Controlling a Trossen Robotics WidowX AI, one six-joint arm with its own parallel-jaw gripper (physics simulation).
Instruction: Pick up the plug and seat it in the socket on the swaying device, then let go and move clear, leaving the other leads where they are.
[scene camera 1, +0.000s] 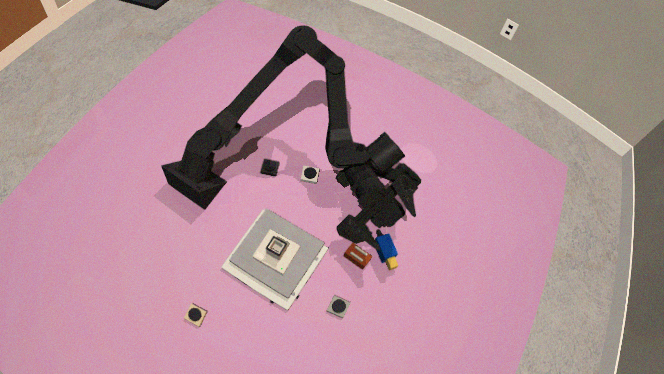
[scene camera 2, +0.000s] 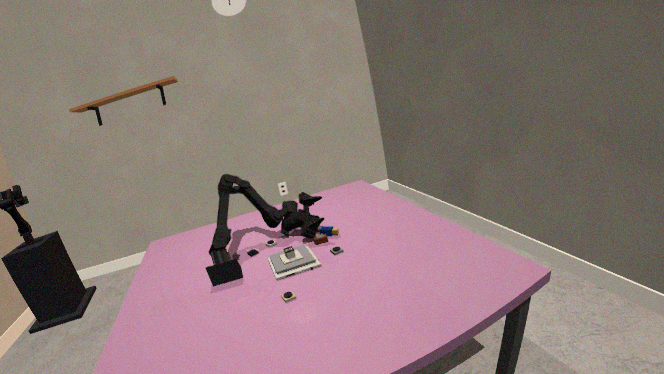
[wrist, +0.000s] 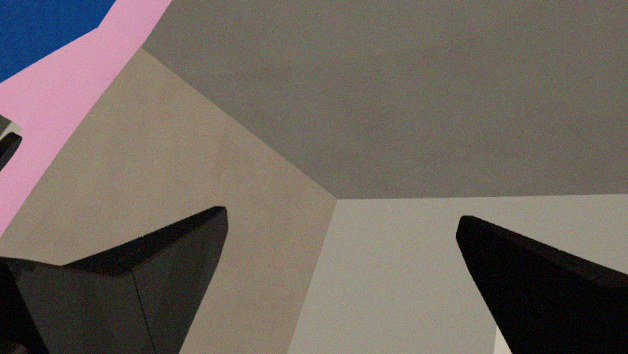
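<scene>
The plug (scene camera 1: 387, 247) (scene camera 2: 326, 230) (wrist: 45, 30) has a blue body, a yellow end and a short black stub, and lies on the pink table. My gripper (scene camera 1: 396, 232) (scene camera 2: 321, 209) (wrist: 344, 223) is open, with its fingers spread wide and nothing between them. One finger is low beside the plug's blue body in scene camera 1; whether they touch is unclear. In the wrist view part of the blue body shows at the top left, outside the fingers. The swaying device (scene camera 1: 305, 241) (scene camera 2: 278, 265) has a grey plate on a white base. Its square socket (scene camera 1: 273, 252) (scene camera 2: 289, 252) stands upright on a cream pad.
An orange-brown block (scene camera 1: 357, 256) (scene camera 2: 320, 240) with two pale bars lies between the plug and the device. Square pads with black discs lie around the device: grey (scene camera 1: 338, 306) (scene camera 2: 336, 250), tan (scene camera 1: 195, 315) (scene camera 2: 288, 296) and white (scene camera 1: 310, 174) (scene camera 2: 270, 243). A black block (scene camera 1: 270, 167) (scene camera 2: 253, 252) lies near the arm's base.
</scene>
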